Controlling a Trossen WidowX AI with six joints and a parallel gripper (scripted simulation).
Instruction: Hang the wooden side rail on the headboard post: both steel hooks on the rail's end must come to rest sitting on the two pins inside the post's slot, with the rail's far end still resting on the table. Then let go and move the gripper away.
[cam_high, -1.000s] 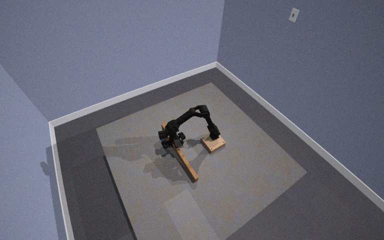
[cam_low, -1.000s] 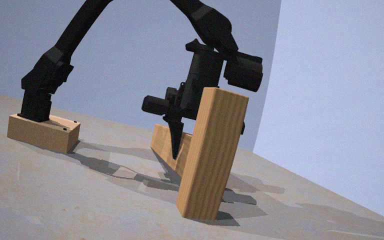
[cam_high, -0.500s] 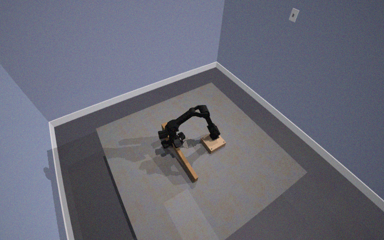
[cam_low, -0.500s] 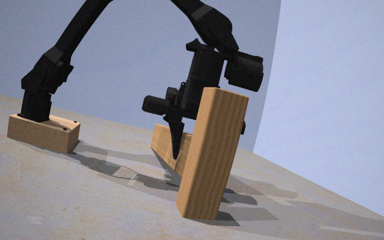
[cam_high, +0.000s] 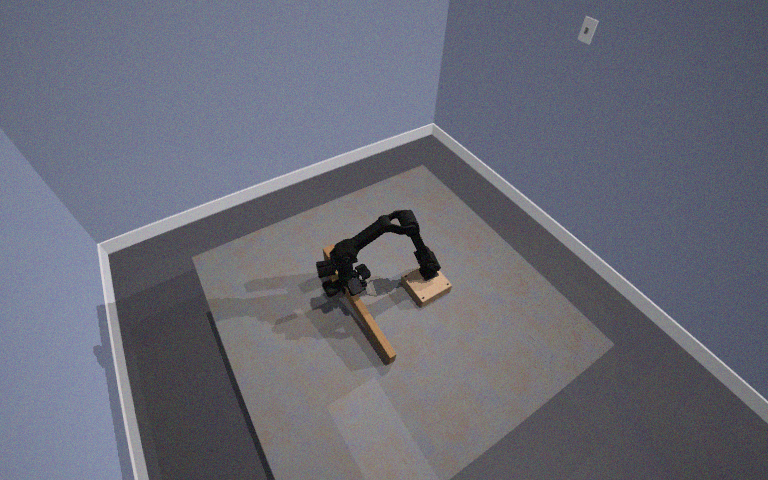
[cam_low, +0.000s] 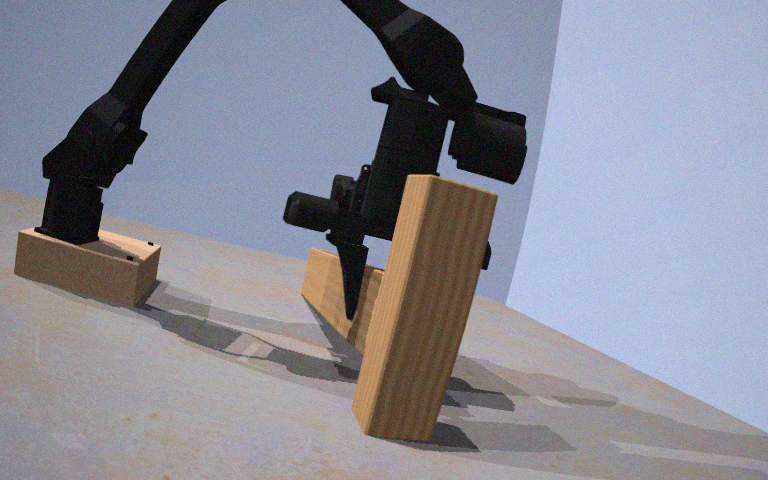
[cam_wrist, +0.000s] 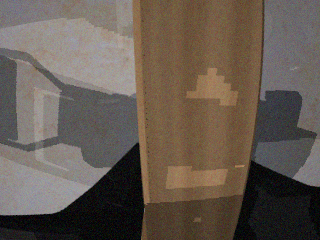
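My gripper tip is now 12 cm to the left of the headboard post, 4 cm below it and 2 cm short of it.
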